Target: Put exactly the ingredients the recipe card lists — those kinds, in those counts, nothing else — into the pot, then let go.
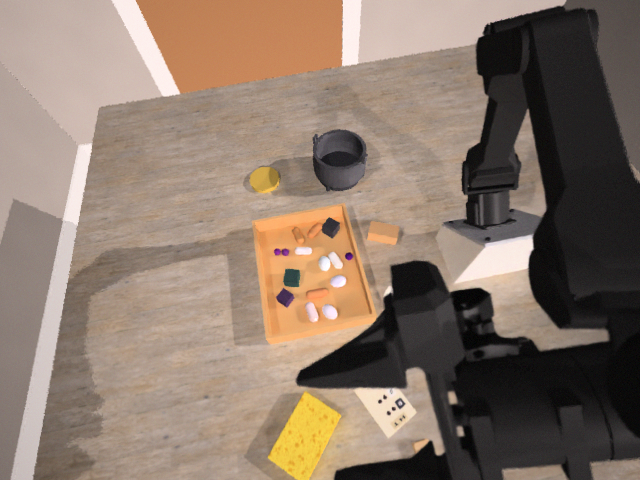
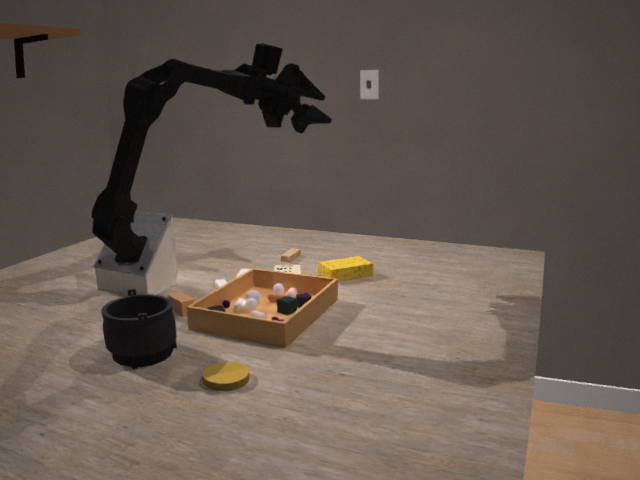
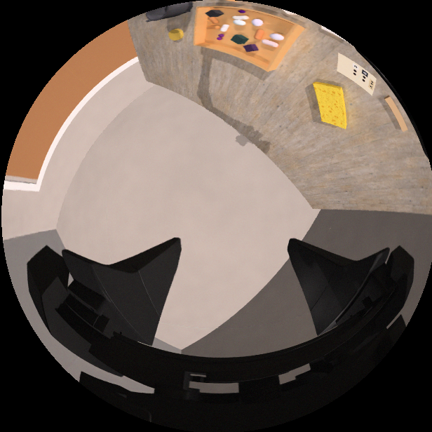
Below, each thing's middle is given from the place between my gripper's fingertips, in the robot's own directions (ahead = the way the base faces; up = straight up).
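Scene:
From my gripper: orange tray point(image 1: 353, 302) 270 mm to the right, 360 mm below, 40 mm behind; yellow disc point(image 2: 224, 376) a shade ahead, far below, far to the right; dark pot point(image 2: 140, 330) far below, far to the right, a good way behind. Yellow sponge point(image 2: 342, 269): my gripper now 40 mm short of it, 370 mm above it.

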